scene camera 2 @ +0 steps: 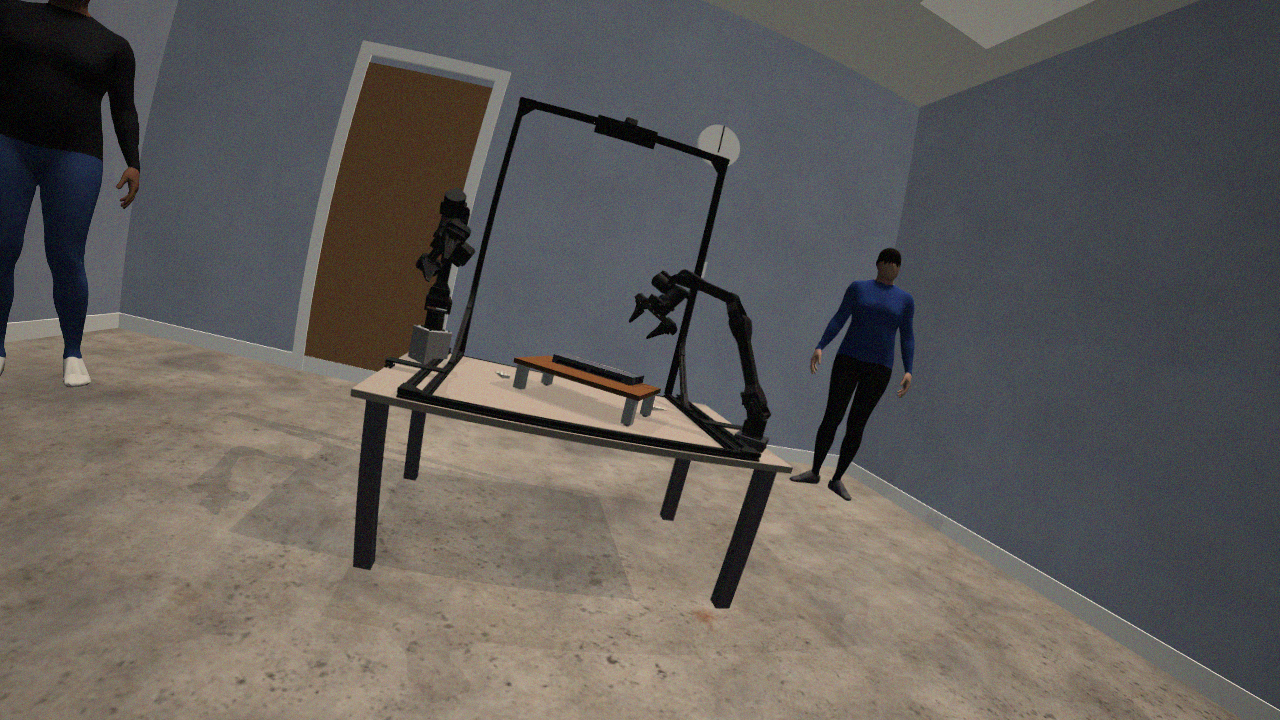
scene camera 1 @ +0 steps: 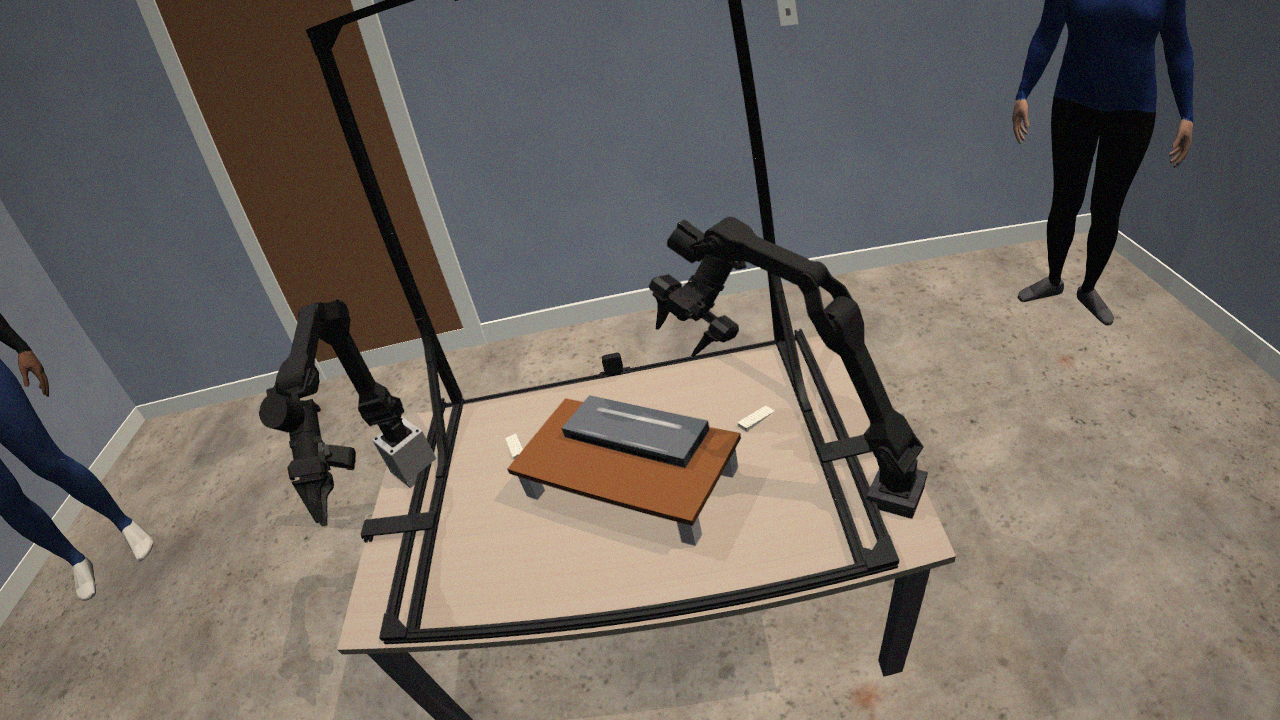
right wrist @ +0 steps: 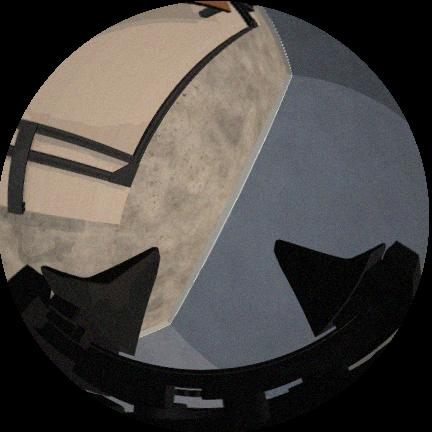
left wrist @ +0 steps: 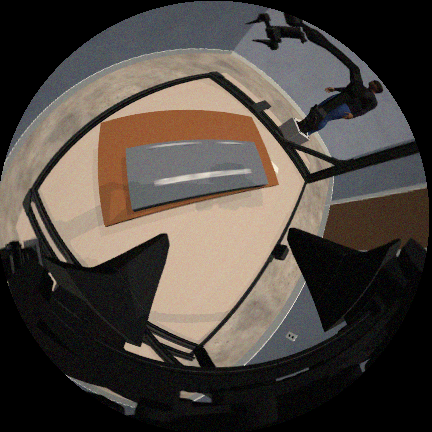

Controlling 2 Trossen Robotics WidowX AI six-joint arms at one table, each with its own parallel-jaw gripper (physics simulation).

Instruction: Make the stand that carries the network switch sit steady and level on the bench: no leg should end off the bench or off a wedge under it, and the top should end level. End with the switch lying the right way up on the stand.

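Seen in the pictures: left gripper, fingertip midpoint: point(scene camera 2: 637, 330) point(scene camera 1: 674, 342) point(left wrist: 229, 237); right gripper, fingertip midpoint: point(scene camera 2: 436, 270) point(scene camera 1: 321, 524) point(right wrist: 217, 250) point(left wrist: 248, 31); left arm's base at its link origin: point(scene camera 2: 752, 435) point(scene camera 1: 897, 483) point(left wrist: 32, 256); right arm's base at its link origin: point(scene camera 2: 432, 328) point(scene camera 1: 396, 435) point(left wrist: 301, 127).
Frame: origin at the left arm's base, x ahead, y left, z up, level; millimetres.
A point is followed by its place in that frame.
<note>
The stand, an orange-brown board point(scene camera 1: 617, 483) @[z 67, x 483, y 251 mm] point(scene camera 2: 581, 377) @[z 67, x 496, y 278 mm] point(left wrist: 175, 125) @[z 67, x 483, y 236 mm] point(right wrist: 217, 5) on short grey legs, stands mid-bench; whether it is level, I cannot tell. The grey switch point(scene camera 1: 635, 429) @[z 95, x 514, y 131 mm] point(scene camera 2: 597, 368) @[z 90, x 503, y 175 mm] point(left wrist: 195, 172) @[z 95, x 503, y 104 mm] lies flat on its rear part. One pale wedge point(scene camera 1: 756, 418) @[z -26, x 367, y -100 mm] lies right of the stand; another pale wedge point(scene camera 1: 512, 445) @[z -26, x 860, y 195 mm] point(scene camera 2: 503, 374) @[z -23, x 835, y 212 mm] point(left wrist: 275, 168) @[z -30, x 883, y 174 mm] lies at its left, partly hidden in scene camera 1. My left gripper point(scene camera 1: 678, 340) @[z 231, x 472, y 4 mm] point(scene camera 2: 640, 328) @[z 231, x 472, y 4 mm] point(left wrist: 229, 237) @[z 231, x 472, y 4 mm] is open and empty, high behind the stand. My right gripper point(scene camera 1: 317, 514) @[z 289, x 729, y 710 mm] point(left wrist: 248, 31) @[z 289, x 729, y 710 mm] point(right wrist: 217, 250) @[z 289, x 729, y 710 mm] is open and empty, beyond the bench's left side.
A black frame point(scene camera 1: 644, 614) @[z -13, x 310, y 446 mm] runs around the bench top point(scene camera 1: 501, 573) @[z -33, x 631, y 495 mm], with tall posts point(scene camera 1: 375, 210) @[z 561, x 1118, y 148 mm] at the back. A small black camera point(scene camera 1: 612, 362) @[z 11, x 777, y -125 mm] sits at the rear edge. A grey block point(scene camera 1: 407, 456) @[z 47, x 1013, y 389 mm] carries the right arm. Two people stand away from the bench.
</note>
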